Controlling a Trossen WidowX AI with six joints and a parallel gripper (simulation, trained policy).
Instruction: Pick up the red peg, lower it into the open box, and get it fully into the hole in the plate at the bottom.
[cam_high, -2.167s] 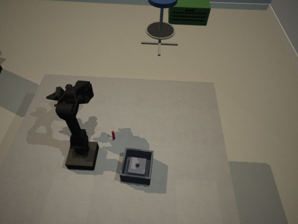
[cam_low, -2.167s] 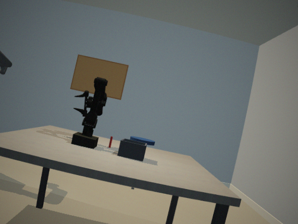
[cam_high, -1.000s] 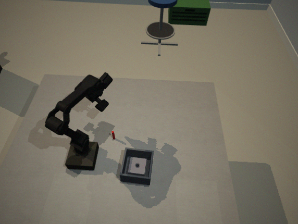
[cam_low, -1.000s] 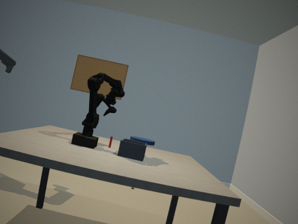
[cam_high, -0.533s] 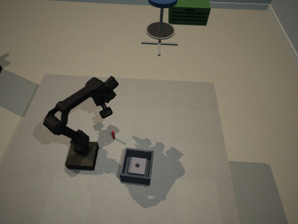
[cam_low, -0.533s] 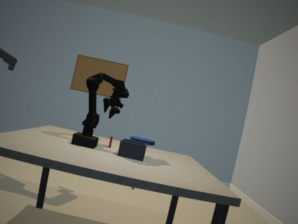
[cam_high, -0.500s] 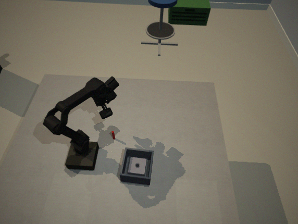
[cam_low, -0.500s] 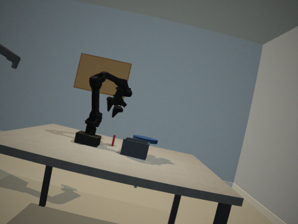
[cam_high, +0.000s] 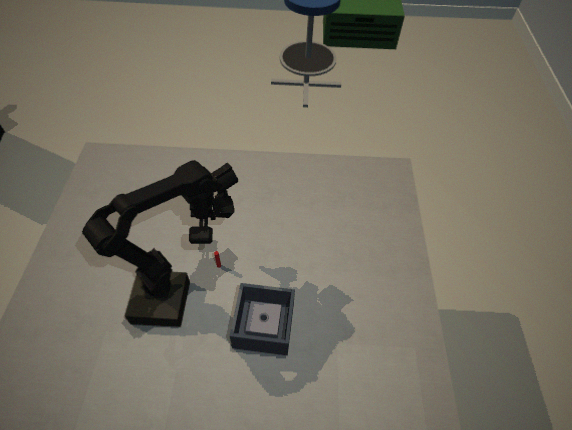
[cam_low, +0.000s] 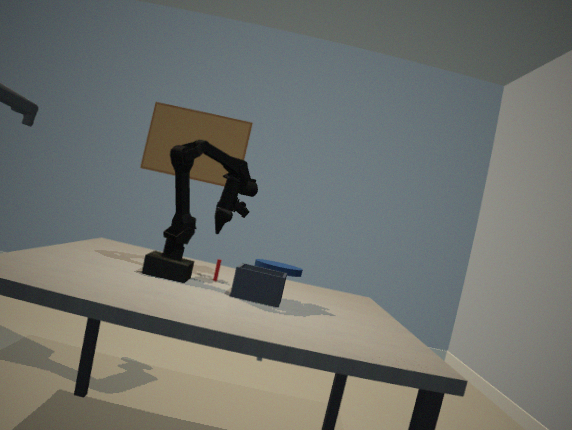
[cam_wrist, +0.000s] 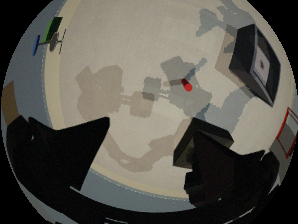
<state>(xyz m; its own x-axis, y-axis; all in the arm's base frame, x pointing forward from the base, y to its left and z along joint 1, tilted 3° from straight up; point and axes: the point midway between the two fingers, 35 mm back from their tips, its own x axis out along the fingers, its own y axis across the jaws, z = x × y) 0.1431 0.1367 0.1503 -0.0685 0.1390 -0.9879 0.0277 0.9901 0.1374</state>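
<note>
Now: the red peg 14 cm below my gripper tip, 4 cm to the right of it and 3 cm ahead of it. Round my gripper tip: dark grey box (25 cm to the right, 16 cm ahead, 15 cm below); grey plate (25 cm to the right, 16 cm ahead, 13 cm below).
</note>
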